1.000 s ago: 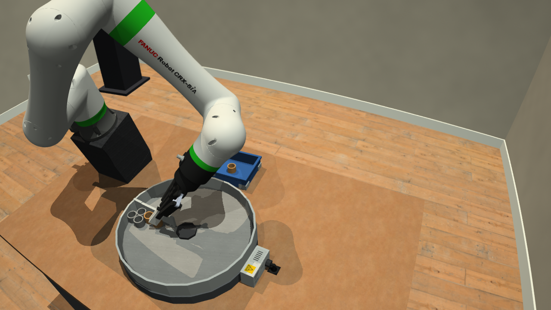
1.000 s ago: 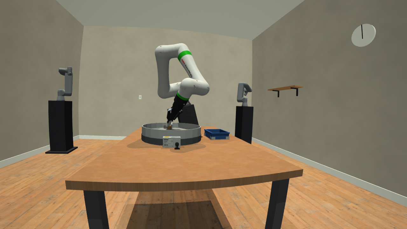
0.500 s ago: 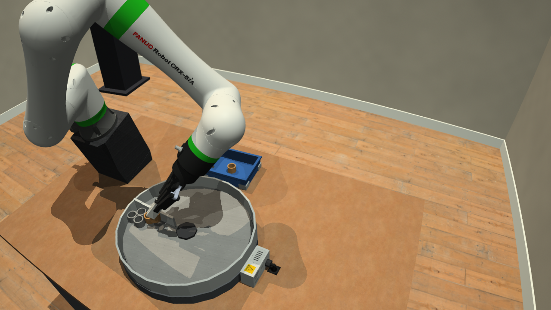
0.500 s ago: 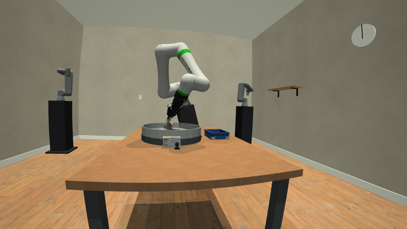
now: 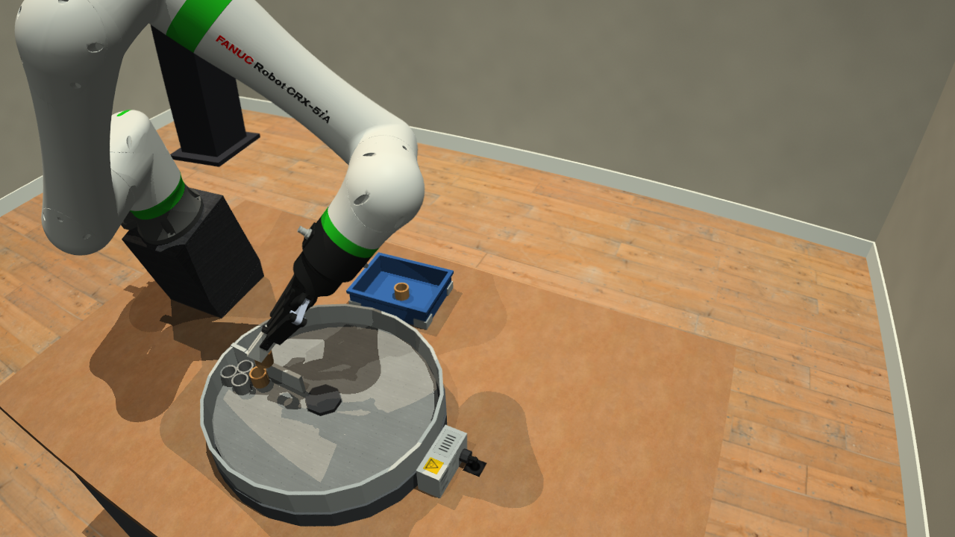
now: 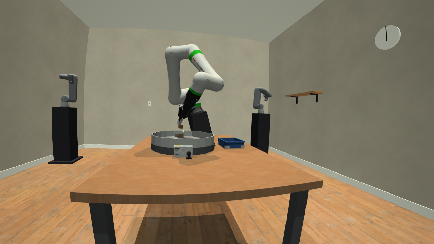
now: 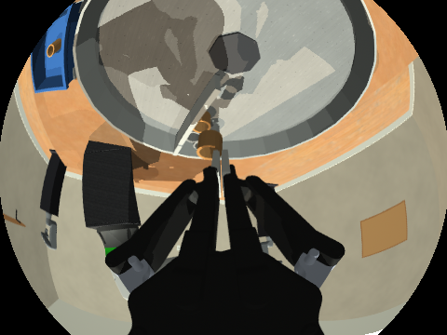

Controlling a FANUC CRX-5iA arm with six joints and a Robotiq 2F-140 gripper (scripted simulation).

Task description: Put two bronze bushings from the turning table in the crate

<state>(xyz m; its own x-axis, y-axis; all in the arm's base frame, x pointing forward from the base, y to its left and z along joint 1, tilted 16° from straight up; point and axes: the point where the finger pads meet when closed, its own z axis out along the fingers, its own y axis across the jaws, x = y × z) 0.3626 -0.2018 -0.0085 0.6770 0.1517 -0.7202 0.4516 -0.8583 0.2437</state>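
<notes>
Right now the blue crate is 8 cm ahead of my hand, 37 cm to the left of it and 15 cm below it. The rest, counted from my hand: grey turning table (8 cm ahead, 1 cm to the left, 13 cm below).
</notes>
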